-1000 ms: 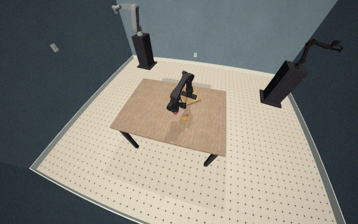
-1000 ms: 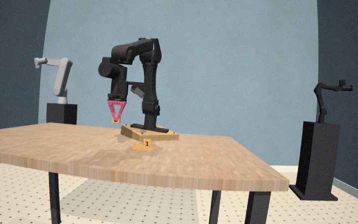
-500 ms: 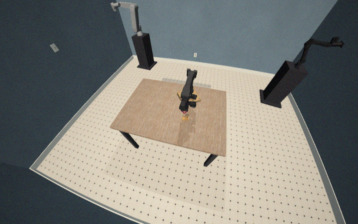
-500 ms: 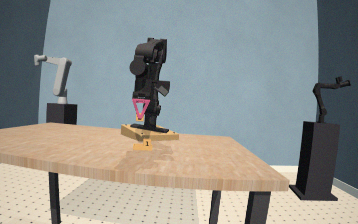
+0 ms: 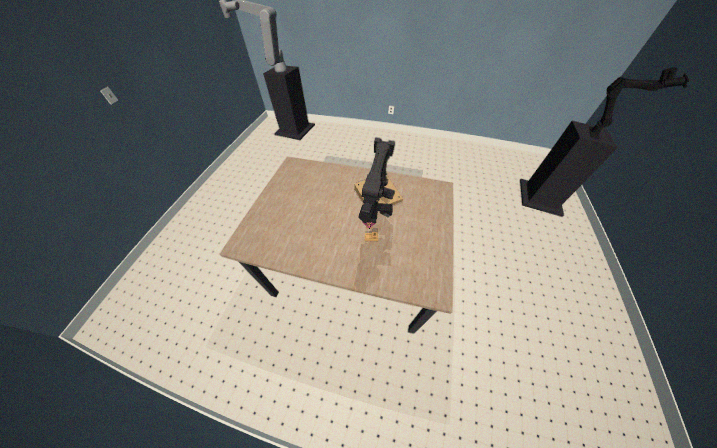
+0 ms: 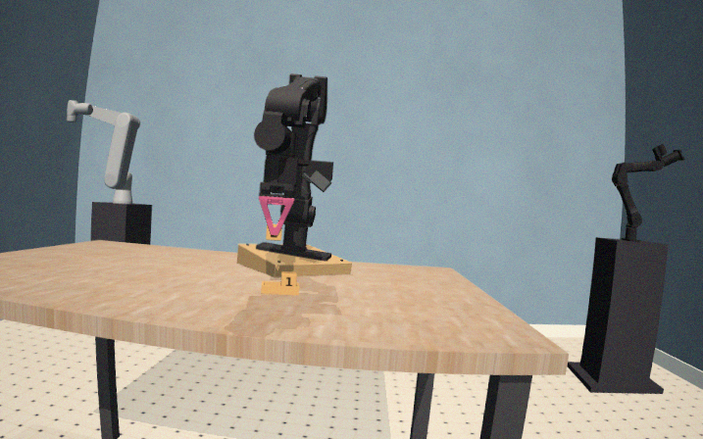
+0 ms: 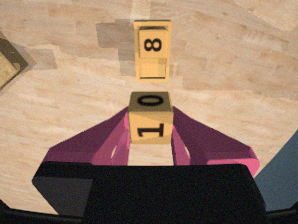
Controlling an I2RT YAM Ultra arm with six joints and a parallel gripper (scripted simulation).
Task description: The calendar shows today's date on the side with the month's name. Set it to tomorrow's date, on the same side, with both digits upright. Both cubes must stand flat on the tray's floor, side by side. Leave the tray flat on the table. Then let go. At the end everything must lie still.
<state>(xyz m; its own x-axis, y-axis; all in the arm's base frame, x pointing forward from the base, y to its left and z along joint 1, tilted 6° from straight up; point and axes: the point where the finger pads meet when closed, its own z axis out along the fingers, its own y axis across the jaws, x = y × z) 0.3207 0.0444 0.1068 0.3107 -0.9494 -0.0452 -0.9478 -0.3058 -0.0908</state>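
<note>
The tan tray is 20 mm to the left of my hand and 110 mm below it. Round my hand: digit cube right at my hand.
</note>
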